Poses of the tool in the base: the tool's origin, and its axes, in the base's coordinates. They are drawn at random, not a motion.
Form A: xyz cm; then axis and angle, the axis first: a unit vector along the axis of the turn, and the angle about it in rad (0 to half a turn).
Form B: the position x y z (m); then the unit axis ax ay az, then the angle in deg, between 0 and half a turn. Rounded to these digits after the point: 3 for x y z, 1 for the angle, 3 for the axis.
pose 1, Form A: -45.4, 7.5, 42.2, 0.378, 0.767, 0.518, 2.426
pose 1, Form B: -0.454, 0.075, 0.422, 0.378, 0.767, 0.518, 139.0
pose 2, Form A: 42.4, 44.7, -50.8, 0.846, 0.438, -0.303, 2.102
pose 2, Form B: 0.424, 0.447, -0.508, 0.846, 0.438, -0.303, 120.4
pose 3, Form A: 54.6, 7.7, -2.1, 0.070, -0.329, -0.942, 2.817
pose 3, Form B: 0.546, 0.077, -0.021, 0.070, -0.329, -0.942, 161.4
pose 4, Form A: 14.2, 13.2, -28.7, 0.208, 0.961, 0.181, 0.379
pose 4, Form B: 0.142, 0.132, -0.287, 0.208, 0.961, 0.181, 21.7
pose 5, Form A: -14.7, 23.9, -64.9, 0.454, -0.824, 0.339, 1.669
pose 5, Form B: -0.147, 0.239, -0.649, 0.454, -0.824, 0.339, 95.6
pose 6, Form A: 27.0, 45.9, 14.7, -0.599, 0.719, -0.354, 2.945
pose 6, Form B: 0.270, 0.459, 0.147, -0.599, 0.719, -0.354, 168.7
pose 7, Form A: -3.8, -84.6, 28.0, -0.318, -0.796, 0.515, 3.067
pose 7, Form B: -0.038, -0.846, 0.280, -0.318, -0.796, 0.515, 175.7
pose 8, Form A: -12.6, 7.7, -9.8, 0.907, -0.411, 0.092, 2.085
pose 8, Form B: -0.126, 0.077, -0.098, 0.907, -0.411, 0.092, 119.5
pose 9, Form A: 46.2, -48.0, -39.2, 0.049, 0.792, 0.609, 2.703
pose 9, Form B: 0.462, -0.480, -0.392, 0.049, 0.792, 0.609, 154.9
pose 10, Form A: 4.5, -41.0, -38.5, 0.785, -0.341, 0.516, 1.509
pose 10, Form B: 0.045, -0.410, -0.385, 0.785, -0.341, 0.516, 86.5
